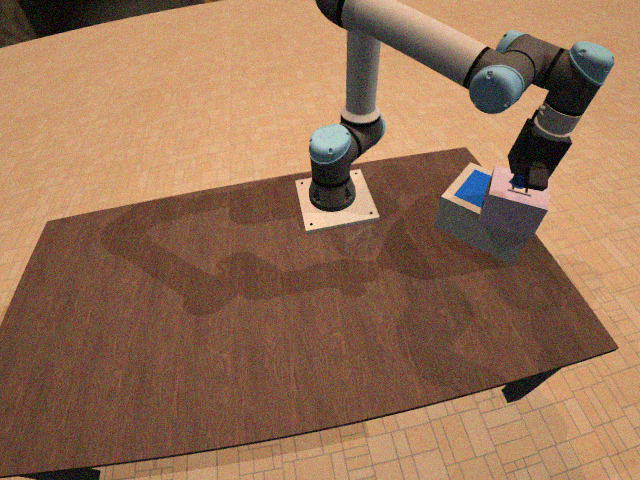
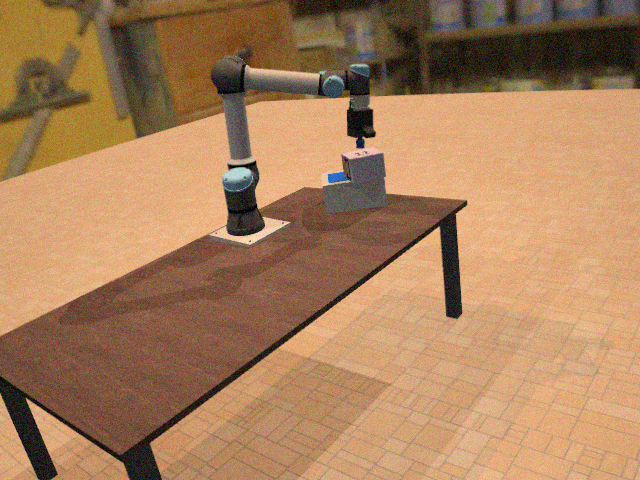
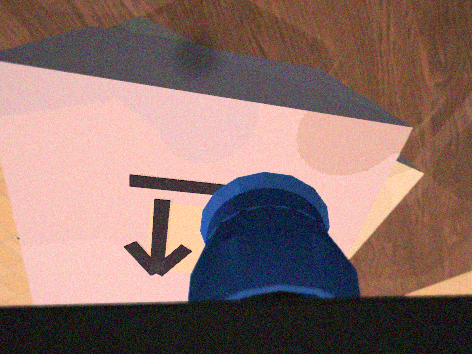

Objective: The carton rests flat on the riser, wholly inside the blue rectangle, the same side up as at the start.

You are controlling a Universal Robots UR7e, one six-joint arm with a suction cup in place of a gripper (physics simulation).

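Places are measured from the arm's base along level axes (x down, y left, z ahead), in metres.
Pixels of known places: hand at its tool point: [image 1: 517, 183] [image 2: 360, 147] [image 3: 264, 229]; arm's base at its link origin: [image 1: 332, 194] [image 2: 246, 228].
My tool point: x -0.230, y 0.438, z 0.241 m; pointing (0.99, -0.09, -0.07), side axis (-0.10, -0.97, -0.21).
For each thing: its middle in the pictures, then the offset to it from my tool point. "spot": a spot on its surface instead. Level surfaces: height alone.
- carton at the middle of its body: [image 3: 199, 179] [image 1: 513, 201] [image 2: 363, 165] dx +0.081, dy +0.029, dz -0.026 m
- arrow at a spot on its surface: [image 3: 159, 239] spot: dx +0.031, dy +0.043, dz -0.019 m
- grey riser at the middle of its body: [image 1: 490, 211] [image 2: 353, 188] dx +0.191, dy +0.026, dz -0.101 m
- blue rectangle at the middle of its body: [image 1: 497, 195] [image 2: 351, 175] dx +0.131, dy +0.026, dz -0.101 m
- brown table at its surface level: dx +0.251 m
- riser's top at a spot on its surface: [image 3: 394, 197] spot: dx +0.131, dy -0.110, dz -0.122 m
The carton [image 1: 515, 200] [image 2: 364, 166] [image 3: 164, 140] is a pink box with a black bar and arrow [image 3: 159, 239] on its top face. It stands at the right end of the grey riser [image 1: 458, 221] [image 2: 347, 199], beside the part of the blue rectangle [image 1: 473, 188] [image 2: 337, 177] that still shows. It seems to rest on the riser's top and outside most of the rectangle; how much it overlaps I cannot tell. My blue suction cup [image 1: 518, 182] [image 2: 360, 143] [image 3: 266, 211] points straight down at the carton's top, at or just above it. It holds nothing.
The arm's base [image 1: 332, 190] [image 2: 243, 221] stands on a white plate at the table's back edge. The riser stands near the right corner of the brown table [image 1: 270, 333] [image 2: 223, 310], close to its edges. A cream strip of the riser's top [image 3: 394, 197] shows beside the carton.
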